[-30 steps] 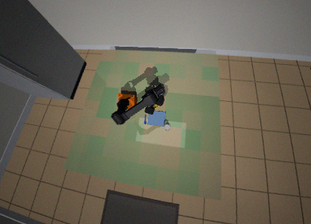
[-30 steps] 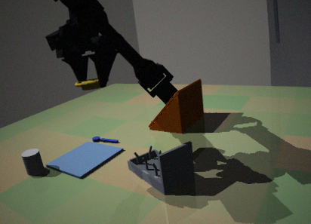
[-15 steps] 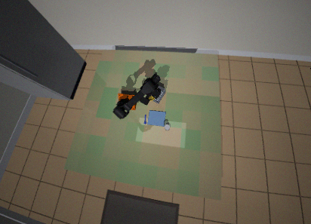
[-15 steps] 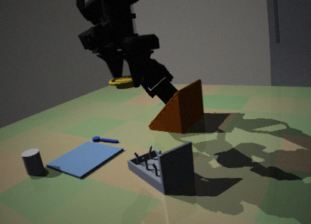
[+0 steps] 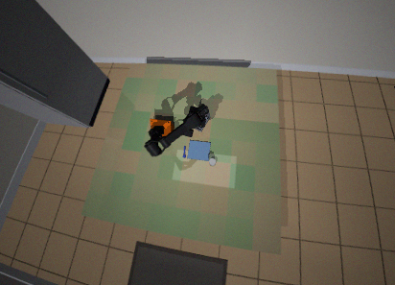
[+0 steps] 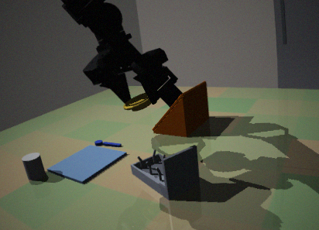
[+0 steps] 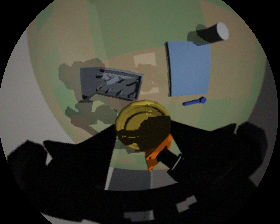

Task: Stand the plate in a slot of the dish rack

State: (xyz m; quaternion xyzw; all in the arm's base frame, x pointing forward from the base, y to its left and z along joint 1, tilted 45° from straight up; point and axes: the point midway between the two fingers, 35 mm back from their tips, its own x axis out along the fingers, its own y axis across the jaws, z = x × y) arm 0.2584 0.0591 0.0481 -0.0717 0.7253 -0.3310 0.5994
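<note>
Now: gripper tip 11 cm above the grey dish rack, 6 cm to the right of it and 6 cm short of it. The rest, counted from my gripper tip: blue spoon: 17 cm to the right, 13 cm below, 6 cm behind; then yellow plate: 1 cm above; then blue mat: 15 cm to the right, 13 cm below, 4 cm ahead.
</note>
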